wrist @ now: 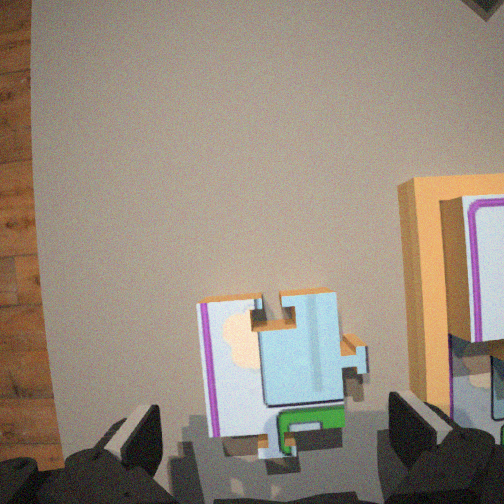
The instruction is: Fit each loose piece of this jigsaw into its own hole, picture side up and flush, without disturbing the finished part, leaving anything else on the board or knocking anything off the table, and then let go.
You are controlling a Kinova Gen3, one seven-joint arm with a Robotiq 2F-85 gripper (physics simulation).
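A loose jigsaw piece (277, 367) lies picture side up on the beige table, low in the wrist view. It shows a purple stripe at its left, a light blue panel and a green shape near its bottom edge. My gripper (275, 430) is open, with its two dark fingers on either side of the piece's near end, apart from it. The jigsaw board (452, 295) with an orange rim stands at the right edge. It holds a fitted piece with a purple border, and a darker recess shows below that.
The table's left edge runs down the left side, with wooden floor (20, 225) beyond it. A small dark object (484, 7) sits at the top right corner, mostly cut off.
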